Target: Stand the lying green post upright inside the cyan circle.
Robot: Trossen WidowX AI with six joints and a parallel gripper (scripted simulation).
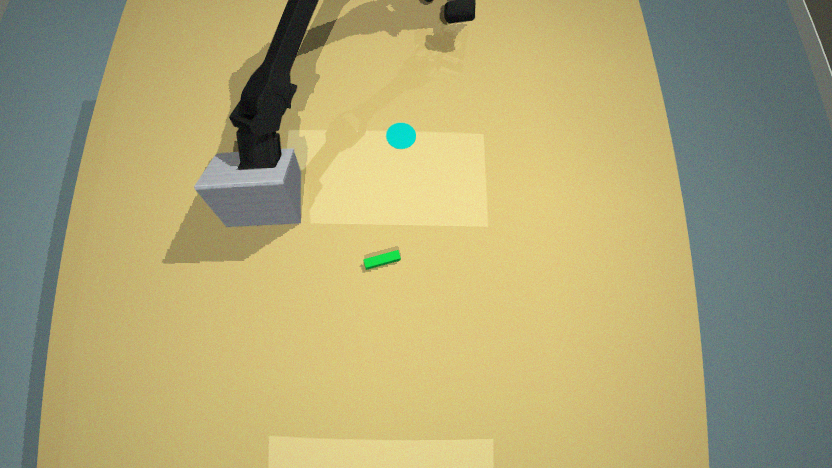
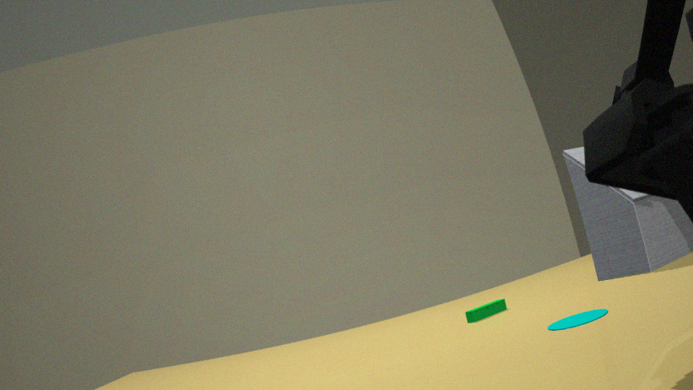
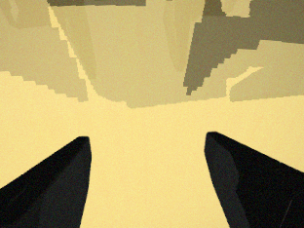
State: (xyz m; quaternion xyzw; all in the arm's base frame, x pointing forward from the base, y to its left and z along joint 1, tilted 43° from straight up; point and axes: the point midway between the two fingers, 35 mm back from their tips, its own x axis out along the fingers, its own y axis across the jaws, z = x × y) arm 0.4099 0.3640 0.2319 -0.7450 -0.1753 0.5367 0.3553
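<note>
Right now the green post is 22 cm behind my gripper tip, 57 cm to the right of it and 2 cm below it. From my gripper tip the other things lie so: cyan circle: 17 cm behind, 31 cm to the right, 2 cm below.
</note>
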